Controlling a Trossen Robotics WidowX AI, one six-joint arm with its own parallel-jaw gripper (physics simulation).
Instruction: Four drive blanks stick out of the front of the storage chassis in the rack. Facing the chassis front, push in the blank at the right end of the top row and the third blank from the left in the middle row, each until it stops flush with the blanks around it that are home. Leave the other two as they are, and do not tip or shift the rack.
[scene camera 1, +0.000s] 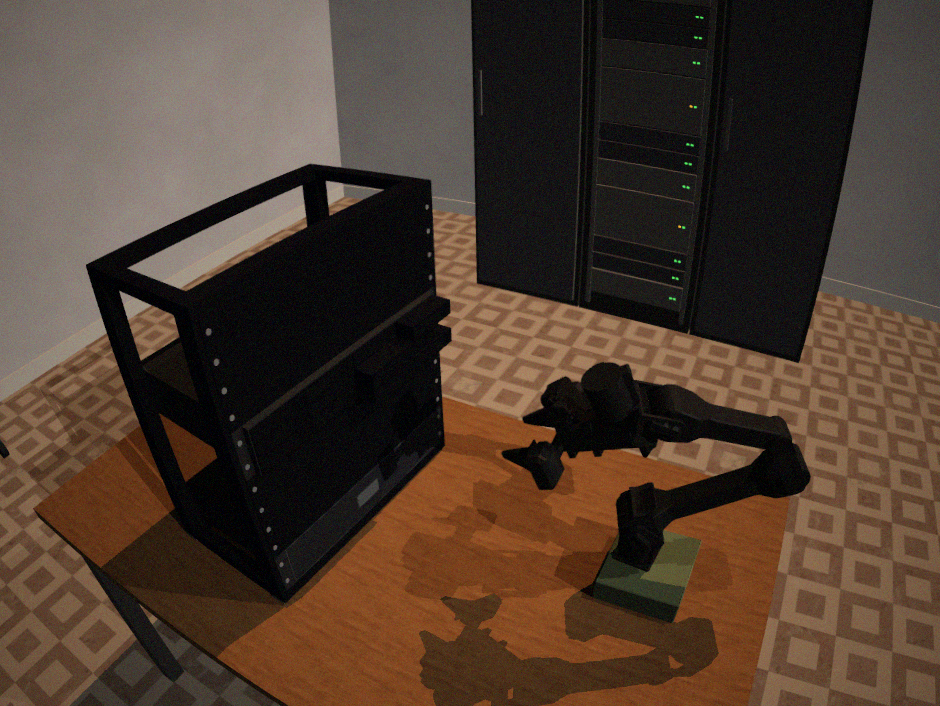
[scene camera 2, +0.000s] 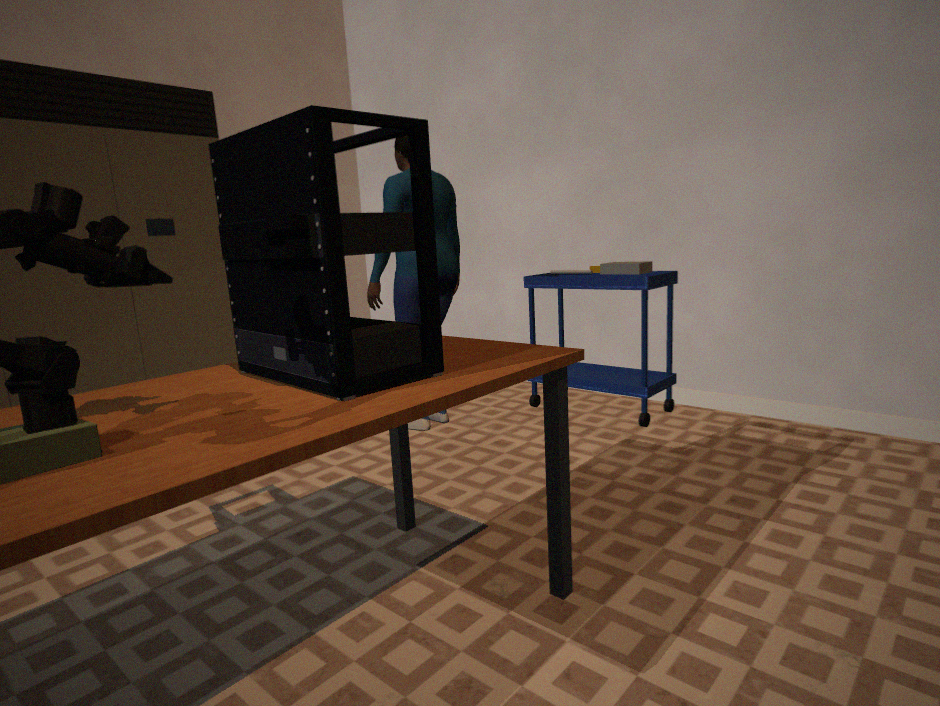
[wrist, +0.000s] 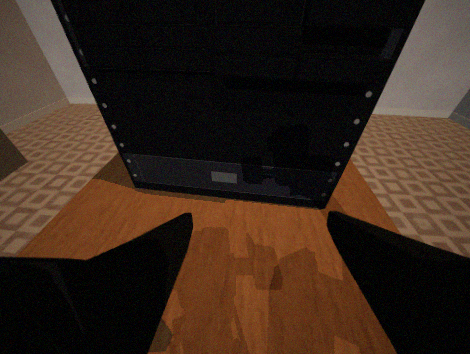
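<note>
The black rack stands upright on the table, with the storage chassis at mid height. In scene camera 1, a blank sticks out at the right end of the top row. Another protruding blank is below it, and one is farther left. The blanks are very dark; their exact rows and columns are hard to tell. In the wrist view they merge with the black front. My gripper is open and empty, apart from the rack and facing its front.
The arm's green base sits on the wooden table. Tall server cabinets stand behind. A person stands beyond the rack, and a blue cart stands by the wall. The rack's lower panel has a pale label.
</note>
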